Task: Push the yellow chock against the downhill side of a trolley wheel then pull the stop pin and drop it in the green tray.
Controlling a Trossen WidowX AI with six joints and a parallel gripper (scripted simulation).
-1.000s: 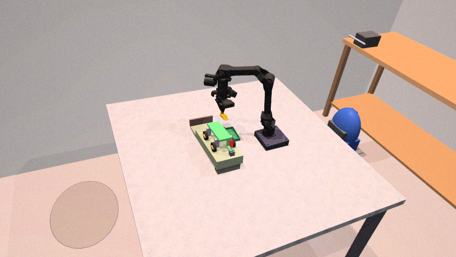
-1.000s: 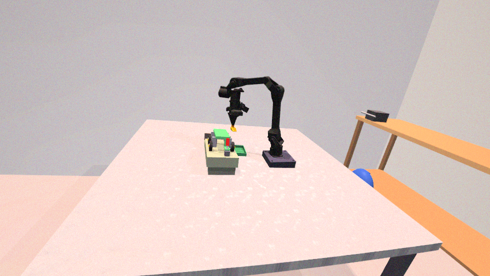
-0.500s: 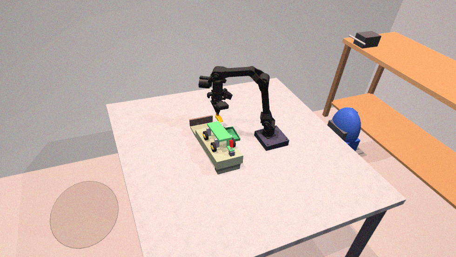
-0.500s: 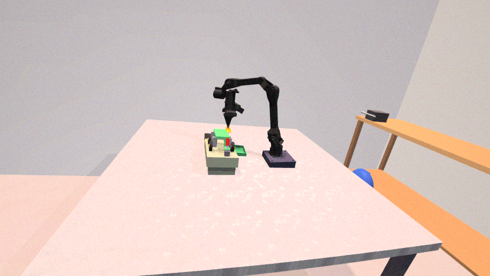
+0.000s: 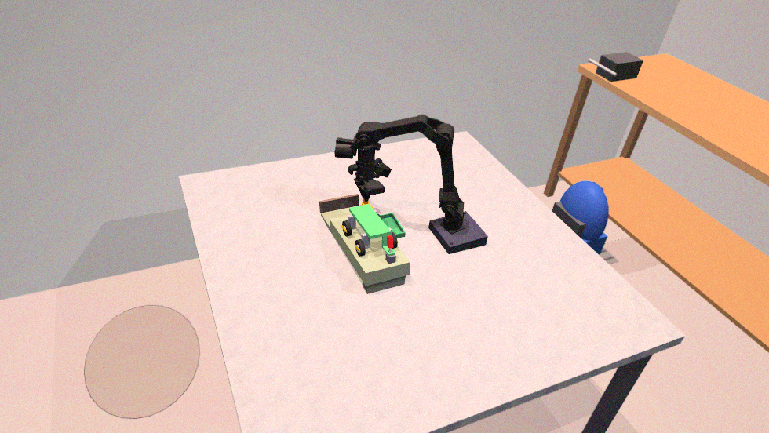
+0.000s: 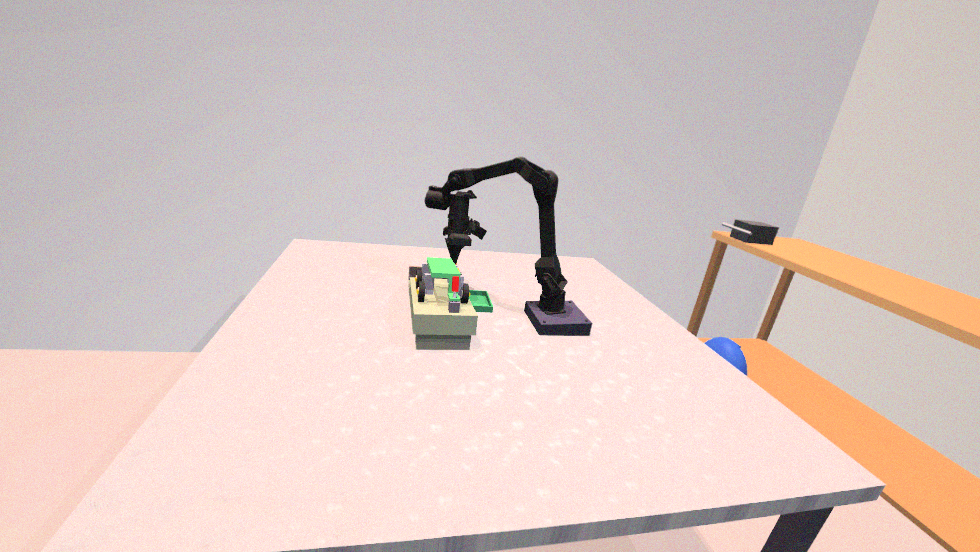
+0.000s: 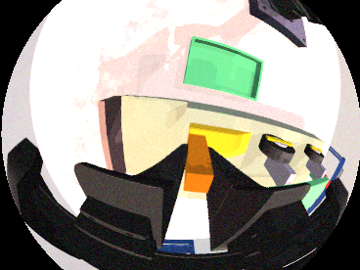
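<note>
Right now my gripper tip is 8 cm short of the red-headed stop pin, 28 cm to the right of it and 3 cm below it. Also, from my gripper tip: yellow chock 2 cm to the left; then brown end wall 4 cm ahead, 12 cm to the right, 8 cm below; then green tray 7 cm behind, 6 cm to the left, 12 cm below.
</note>
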